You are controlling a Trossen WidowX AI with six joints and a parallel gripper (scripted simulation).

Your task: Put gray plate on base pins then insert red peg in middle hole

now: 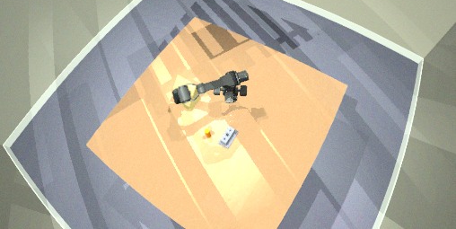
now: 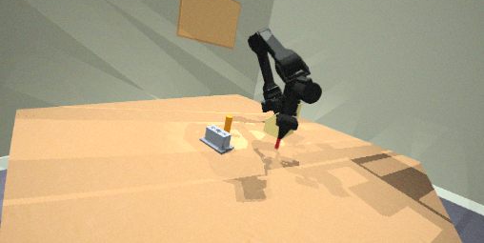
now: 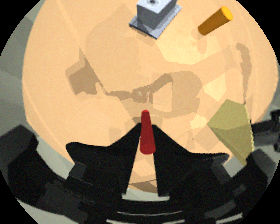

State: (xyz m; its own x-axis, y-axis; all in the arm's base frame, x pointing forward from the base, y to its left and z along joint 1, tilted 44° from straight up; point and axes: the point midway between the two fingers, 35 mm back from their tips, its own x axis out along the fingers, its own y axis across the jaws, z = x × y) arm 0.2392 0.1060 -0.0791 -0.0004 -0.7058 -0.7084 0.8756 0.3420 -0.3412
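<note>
My gripper tip is now 100 mm short of the gray plate, 190 mm to the left of it and 50 mm above it. The rest, counted from my gripper tip: red peg: right at my gripper tip; base: 100 mm ahead, 190 mm to the right, 80 mm below; orange cylinder: 250 mm to the right, 50 mm below.
</note>
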